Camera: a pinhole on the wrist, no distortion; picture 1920 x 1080 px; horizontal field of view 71.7 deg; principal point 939.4 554.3 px. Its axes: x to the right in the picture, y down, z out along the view. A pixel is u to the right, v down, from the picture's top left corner.
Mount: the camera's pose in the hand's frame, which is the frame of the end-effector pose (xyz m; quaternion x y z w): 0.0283 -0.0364 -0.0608 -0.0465 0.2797 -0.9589 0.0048
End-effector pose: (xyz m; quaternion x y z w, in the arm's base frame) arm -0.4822 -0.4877 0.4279 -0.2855 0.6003 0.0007 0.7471
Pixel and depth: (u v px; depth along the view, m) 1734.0 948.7 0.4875
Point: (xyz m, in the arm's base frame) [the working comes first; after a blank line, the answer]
In the camera's frame: 0.2916 0.1447 0.4875

-0.1305 -0.6461 0.8425
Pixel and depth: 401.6 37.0 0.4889
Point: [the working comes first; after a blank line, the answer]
In the camera's frame: -0.1979 -0.1904 0.4889

0.0288 -0.5050 0.2888
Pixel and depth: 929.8 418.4 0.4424
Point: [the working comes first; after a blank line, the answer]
In the camera's frame: -0.0032 -0.0453 0.4424

-0.0811 -0.5665 0.5015
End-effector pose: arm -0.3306 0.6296 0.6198 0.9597 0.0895 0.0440 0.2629
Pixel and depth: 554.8 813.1 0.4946
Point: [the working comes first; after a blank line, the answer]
In the camera's frame: -0.1432 0.0963 0.4946

-0.1382 0.8468 0.1853
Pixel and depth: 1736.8 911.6 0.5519
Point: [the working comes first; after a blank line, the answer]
In the camera's frame: 0.3312 0.1484 0.5519

-0.6024 0.8025 0.0686
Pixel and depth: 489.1 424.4 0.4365
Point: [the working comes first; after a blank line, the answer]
In the camera's frame: -0.1479 -0.0427 0.4365

-0.1111 0.7088 0.2397
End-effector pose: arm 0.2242 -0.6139 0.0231 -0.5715 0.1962 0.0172 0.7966
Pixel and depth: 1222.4 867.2 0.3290
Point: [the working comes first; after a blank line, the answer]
In the camera's frame: 0.0701 0.0775 0.3290

0.3359 -0.5437 0.3293
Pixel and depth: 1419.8 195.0 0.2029
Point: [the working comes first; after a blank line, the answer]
In the camera's frame: 0.0734 -0.0549 0.2029

0.2691 -0.5108 0.1624
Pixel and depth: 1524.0 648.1 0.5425
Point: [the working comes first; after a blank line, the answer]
In the camera's frame: 0.2387 0.0383 0.5425

0.2846 -0.3478 0.5153
